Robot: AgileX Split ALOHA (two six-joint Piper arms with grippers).
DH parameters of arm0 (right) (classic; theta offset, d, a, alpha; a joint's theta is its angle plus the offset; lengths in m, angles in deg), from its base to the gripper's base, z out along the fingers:
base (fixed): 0 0 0 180
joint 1: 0 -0.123 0 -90
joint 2: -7.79 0 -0.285 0
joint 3: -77.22 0 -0.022 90
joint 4: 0 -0.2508 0 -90
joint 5: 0 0 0.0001 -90
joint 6: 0 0.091 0 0
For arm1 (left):
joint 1: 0 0.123 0 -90
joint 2: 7.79 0 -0.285 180
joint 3: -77.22 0 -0.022 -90
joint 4: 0 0.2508 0 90
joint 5: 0 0 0.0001 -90
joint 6: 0 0.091 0 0
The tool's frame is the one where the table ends.
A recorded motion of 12 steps. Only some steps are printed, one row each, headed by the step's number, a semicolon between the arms.
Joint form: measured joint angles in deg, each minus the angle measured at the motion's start. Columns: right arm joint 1, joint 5, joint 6, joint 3, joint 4, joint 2; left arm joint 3, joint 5, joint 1, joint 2, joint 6, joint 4.
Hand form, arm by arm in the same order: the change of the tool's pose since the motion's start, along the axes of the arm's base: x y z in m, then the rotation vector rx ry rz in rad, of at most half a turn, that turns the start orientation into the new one. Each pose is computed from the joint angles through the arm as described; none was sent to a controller.
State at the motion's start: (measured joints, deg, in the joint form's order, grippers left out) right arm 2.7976 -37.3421 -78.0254 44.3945 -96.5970 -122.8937; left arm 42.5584 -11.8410 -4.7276 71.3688 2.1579 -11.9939
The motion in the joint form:
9: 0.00 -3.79 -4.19 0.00 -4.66 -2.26; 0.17 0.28 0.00 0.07 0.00 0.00
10: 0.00 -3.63 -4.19 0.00 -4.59 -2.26; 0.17 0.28 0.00 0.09 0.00 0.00
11: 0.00 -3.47 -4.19 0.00 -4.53 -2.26; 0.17 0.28 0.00 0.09 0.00 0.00
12: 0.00 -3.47 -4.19 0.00 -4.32 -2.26; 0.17 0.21 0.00 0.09 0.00 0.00
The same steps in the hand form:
9: 0.0008 0.0038 -0.0069 0.0617 -0.0196 -0.0084; 0.0008 0.0000 0.0010 -0.0001 -0.0065 0.0009
10: 0.0007 0.0037 -0.0071 0.0588 -0.0189 -0.0078; 0.0009 0.0000 0.0009 -0.0001 -0.0062 0.0009
11: 0.0007 0.0035 -0.0073 0.0559 -0.0182 -0.0075; 0.0009 0.0000 0.0009 -0.0001 -0.0062 0.0009
12: 0.0005 0.0035 -0.0074 0.0550 -0.0181 -0.0039; 0.0008 0.0000 0.0008 -0.0001 -0.0050 0.0007

